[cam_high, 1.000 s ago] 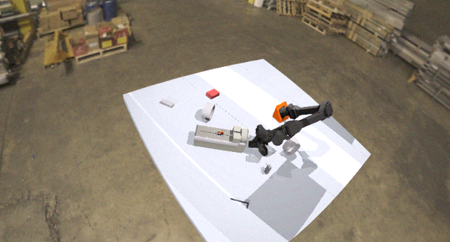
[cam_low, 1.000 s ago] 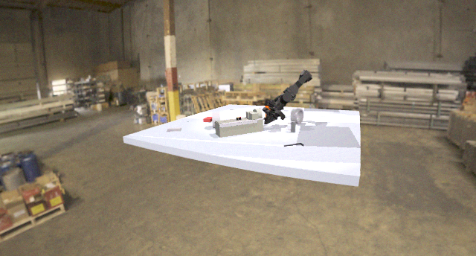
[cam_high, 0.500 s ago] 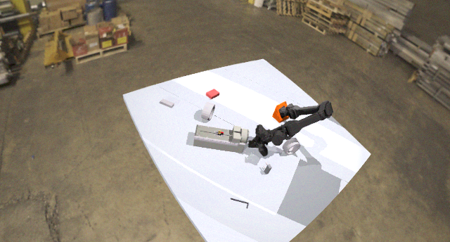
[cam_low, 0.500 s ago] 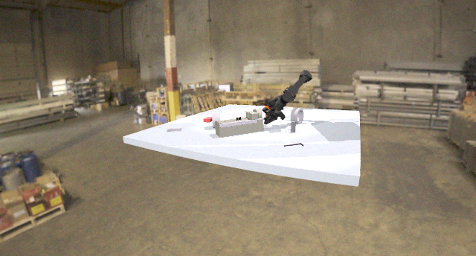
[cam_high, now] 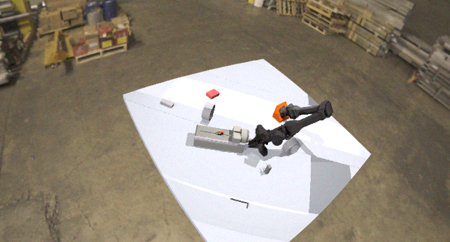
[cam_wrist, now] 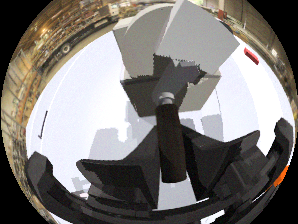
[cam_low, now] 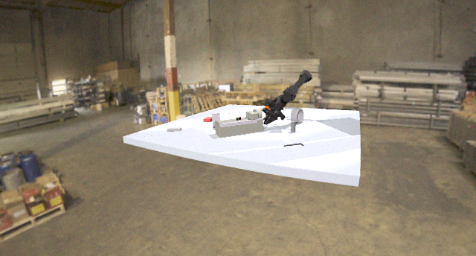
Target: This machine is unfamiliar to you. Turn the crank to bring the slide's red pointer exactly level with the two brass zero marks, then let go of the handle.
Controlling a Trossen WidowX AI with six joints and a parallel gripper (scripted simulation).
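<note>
The dark crank handle is 10 mm behind my gripper tip, 10 mm to the left of it and 30 mm above it. Round my gripper tip: hex key (260 mm ahead, 220 mm to the left, 30 mm below); then red pointer (90 mm ahead, 120 mm to the right, 50 mm above); then small clip (30 mm ahead, 170 mm to the left).
</note>
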